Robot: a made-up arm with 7 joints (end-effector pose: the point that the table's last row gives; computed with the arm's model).
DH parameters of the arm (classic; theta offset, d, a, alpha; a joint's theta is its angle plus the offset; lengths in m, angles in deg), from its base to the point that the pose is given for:
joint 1: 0 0.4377 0 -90
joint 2: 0 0 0 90
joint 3: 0 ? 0.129 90
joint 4: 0 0 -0.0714 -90
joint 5: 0 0.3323 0 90
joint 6: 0 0 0.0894 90
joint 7: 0 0 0 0
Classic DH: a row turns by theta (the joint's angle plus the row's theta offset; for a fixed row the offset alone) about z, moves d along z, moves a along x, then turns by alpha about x.
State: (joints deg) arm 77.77 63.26 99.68 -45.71 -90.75 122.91 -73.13
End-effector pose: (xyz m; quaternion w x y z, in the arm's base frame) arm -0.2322 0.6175 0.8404 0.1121 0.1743 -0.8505 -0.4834
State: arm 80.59 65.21 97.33 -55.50 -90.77 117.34 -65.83
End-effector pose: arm -0.3264 0.5958 0.7895 0.1141 0.2184 -0.8798 -0.4065
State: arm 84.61 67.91 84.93 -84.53 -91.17 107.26 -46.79
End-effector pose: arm -0.4958 0.4749 0.5879 0.0088 0.3210 -0.9168 -0.2372
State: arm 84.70 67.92 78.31 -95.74 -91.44 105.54 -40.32
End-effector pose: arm -0.5088 0.4247 0.4947 0.0524 -0.3493 0.9169 0.1857
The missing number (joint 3, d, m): 0.3411
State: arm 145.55 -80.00 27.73 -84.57 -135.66 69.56 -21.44
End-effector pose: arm 0.1859 -0.4056 0.9958 0.0633 -0.6757 -0.1323 -0.7225
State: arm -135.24 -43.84 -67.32 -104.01 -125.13 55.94 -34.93
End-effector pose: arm -0.2884 0.4477 0.8030 0.4557 0.1259 0.7363 0.4841
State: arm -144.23 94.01 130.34 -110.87 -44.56 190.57 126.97
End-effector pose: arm -0.1194 -0.4802 0.7646 0.8341 0.0788 0.3539 -0.4157
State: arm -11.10 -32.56 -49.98 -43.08 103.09 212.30 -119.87
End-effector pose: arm -0.2562 -0.2194 0.9994 0.5078 0.0717 -0.5114 0.6895
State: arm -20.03 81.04 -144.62 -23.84 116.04 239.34 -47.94
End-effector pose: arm 0.5018 -0.2615 0.7030 0.7253 0.0039 0.1801 0.6645
